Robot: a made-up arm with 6 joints.
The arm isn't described. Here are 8 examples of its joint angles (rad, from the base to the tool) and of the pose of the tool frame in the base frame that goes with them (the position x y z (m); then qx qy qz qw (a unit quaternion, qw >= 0)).
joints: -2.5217 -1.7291 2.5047 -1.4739 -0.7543 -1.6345
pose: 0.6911 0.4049 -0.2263 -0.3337 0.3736 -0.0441 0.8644
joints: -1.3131 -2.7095 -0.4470 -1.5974 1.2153 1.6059
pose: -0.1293 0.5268 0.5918 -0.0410 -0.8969 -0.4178 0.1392
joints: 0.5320 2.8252 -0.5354 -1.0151 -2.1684 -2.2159
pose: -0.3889 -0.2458 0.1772 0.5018 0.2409 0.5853 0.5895
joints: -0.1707 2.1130 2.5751 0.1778 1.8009 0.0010
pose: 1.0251 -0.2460 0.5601 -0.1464 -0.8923 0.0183 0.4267
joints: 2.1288 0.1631 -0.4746 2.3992 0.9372 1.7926
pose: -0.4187 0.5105 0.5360 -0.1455 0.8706 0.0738 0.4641
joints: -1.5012 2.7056 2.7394 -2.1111 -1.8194 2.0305
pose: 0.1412 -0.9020 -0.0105 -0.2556 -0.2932 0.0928 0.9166
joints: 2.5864 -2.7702 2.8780 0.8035 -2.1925 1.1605
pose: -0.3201 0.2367 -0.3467 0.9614 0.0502 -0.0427 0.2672
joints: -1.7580 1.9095 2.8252 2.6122 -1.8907 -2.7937
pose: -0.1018 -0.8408 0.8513 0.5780 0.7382 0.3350 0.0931
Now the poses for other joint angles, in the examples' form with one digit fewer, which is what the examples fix.
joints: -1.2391 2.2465 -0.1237 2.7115 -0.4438 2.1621
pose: 0.051 0.068 -0.371 0.592 0.325 -0.735 0.060
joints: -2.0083 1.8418 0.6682 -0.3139 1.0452 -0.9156
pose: -0.339 -0.668 -0.349 0.263 -0.423 -0.802 0.329
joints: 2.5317 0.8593 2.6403 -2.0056 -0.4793 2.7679
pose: -0.248 0.077 1.449 0.666 -0.581 0.359 0.300
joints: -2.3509 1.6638 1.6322 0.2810 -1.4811 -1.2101
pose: -0.822 -0.792 0.378 -0.592 0.104 0.780 0.176
